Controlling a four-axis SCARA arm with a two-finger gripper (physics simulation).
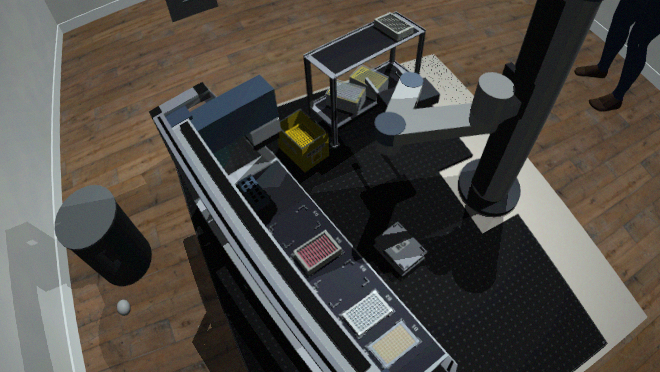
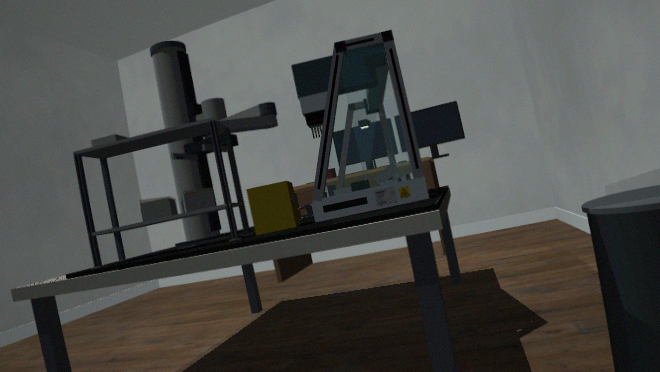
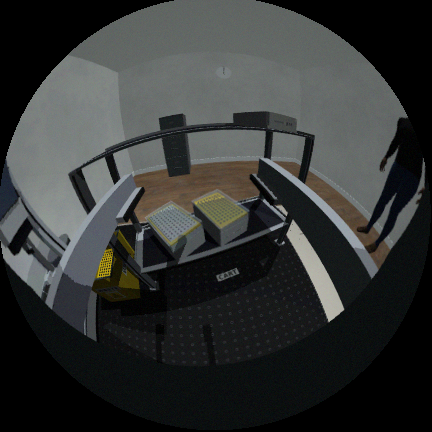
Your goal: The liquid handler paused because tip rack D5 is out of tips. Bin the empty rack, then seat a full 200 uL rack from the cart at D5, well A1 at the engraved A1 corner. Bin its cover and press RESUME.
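Places are measured from the arm's base along level axes (x right, y ahead, z up), in centimetres.
Pixels of known places: gripper, fingertip midpoint: (image 1: 382, 74) (image 2: 187, 151) (image 3: 194, 171); arm's base, link origin: (image 1: 489, 187).
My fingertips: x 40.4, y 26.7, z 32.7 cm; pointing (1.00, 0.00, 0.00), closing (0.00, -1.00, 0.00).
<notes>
For each thing: its top centre in the pictures, then the offset to it from my fingertips. "pt": a spot on its surface instead.
- grey rack, top centre: (image 3: 262, 113) (image 2: 113, 139) (image 1: 393, 22) dx +17.6, dy -14.9, dz +6.7 cm
- yellow gridded rack, top centre: (image 3: 108, 264) (image 1: 303, 136) dx +4.4, dy +28.9, dz -22.3 cm
- yellow bin, top centre: (image 3: 98, 254) (image 2: 270, 185) (image 1: 301, 128) dx +4.7, dy +29.3, dz -17.9 cm
- red-filled rack, top centre: (image 1: 317, 250) (image 2: 349, 186) dx -38.9, dy +43.0, dz -22.5 cm
- dark blue block, surface spot: (image 1: 253, 191) pt dx -10.1, dy +53.5, dz -22.2 cm
- grey RG block, top centre: (image 1: 401, 244) (image 2: 299, 206) dx -47.6, dy +17.9, dz -25.8 cm
- blue pipetting head, surface spot: (image 1: 237, 110) pt dx -11.7, dy +51.5, dz +17.6 cm
My gripper (image 3: 194, 171) is open and empty, its fingers in front of the cart (image 1: 334, 115) (image 2: 87, 210), at a height between its shelves. On the lower shelf stand two clear-covered racks: one with whitish tips (image 1: 346, 95) (image 3: 175, 232) nearer the bin, one with yellow tips (image 1: 369, 79) (image 3: 220, 215) farther from it. A grey rack (image 1: 395, 25) (image 2: 107, 140) (image 3: 265, 120) is on the top shelf. A yellow gridded rack (image 1: 300, 136) (image 3: 105, 263) lies inside the yellow bin (image 1: 316, 156) (image 2: 272, 207). D5 (image 1: 295, 217) shows bare deck between corner brackets. The RESUME button is not discernible.
On the deck, a red-filled rack (image 1: 318, 251) sits beside D5, and a dark blue block (image 1: 253, 191) is on its other side. A grey RG block (image 1: 402, 248) stands on the black mat. The blue pipetting head (image 1: 237, 110) is near the bin. A person (image 3: 397, 180) stands at the right.
</notes>
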